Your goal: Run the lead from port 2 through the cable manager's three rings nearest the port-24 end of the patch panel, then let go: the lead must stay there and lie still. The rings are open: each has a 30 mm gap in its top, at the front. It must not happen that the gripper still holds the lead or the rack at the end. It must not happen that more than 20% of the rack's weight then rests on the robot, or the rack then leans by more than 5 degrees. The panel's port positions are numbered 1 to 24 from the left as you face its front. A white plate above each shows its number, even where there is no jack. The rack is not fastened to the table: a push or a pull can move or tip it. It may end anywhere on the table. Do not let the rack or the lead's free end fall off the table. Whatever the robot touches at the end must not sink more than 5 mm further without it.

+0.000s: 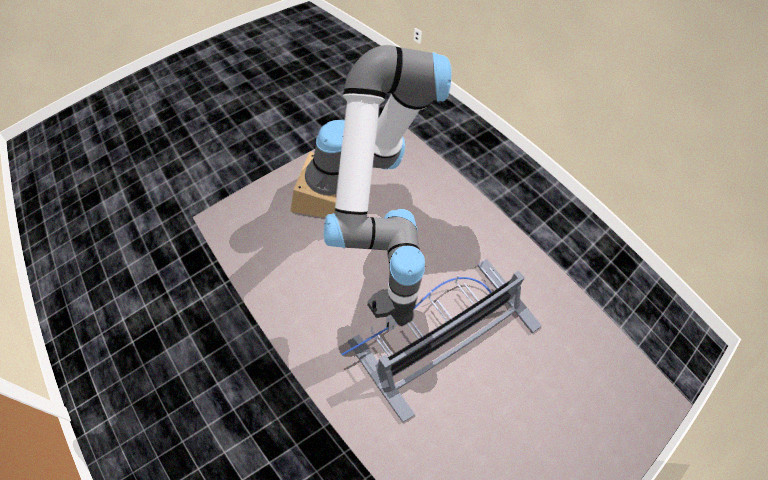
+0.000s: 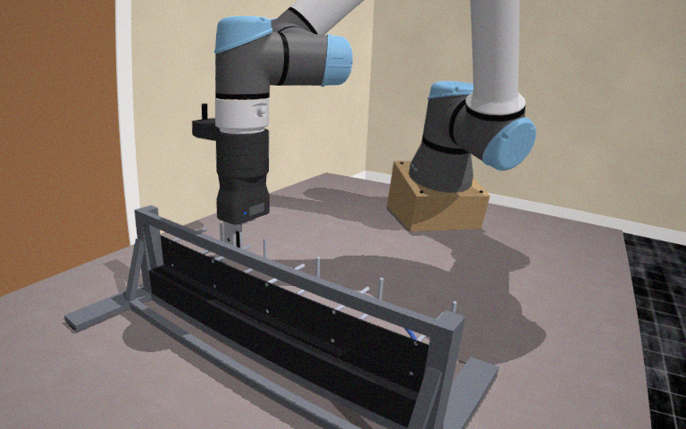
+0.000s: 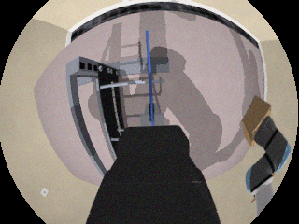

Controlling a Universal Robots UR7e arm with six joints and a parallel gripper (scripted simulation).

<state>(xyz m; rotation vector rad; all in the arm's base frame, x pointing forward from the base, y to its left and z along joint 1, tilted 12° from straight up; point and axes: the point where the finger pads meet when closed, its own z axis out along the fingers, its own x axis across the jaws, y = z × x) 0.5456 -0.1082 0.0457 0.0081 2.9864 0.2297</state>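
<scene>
Right now the rack is 10 cm ahead of my hand, 15 cm to the left of it and 2 cm below it.
</scene>
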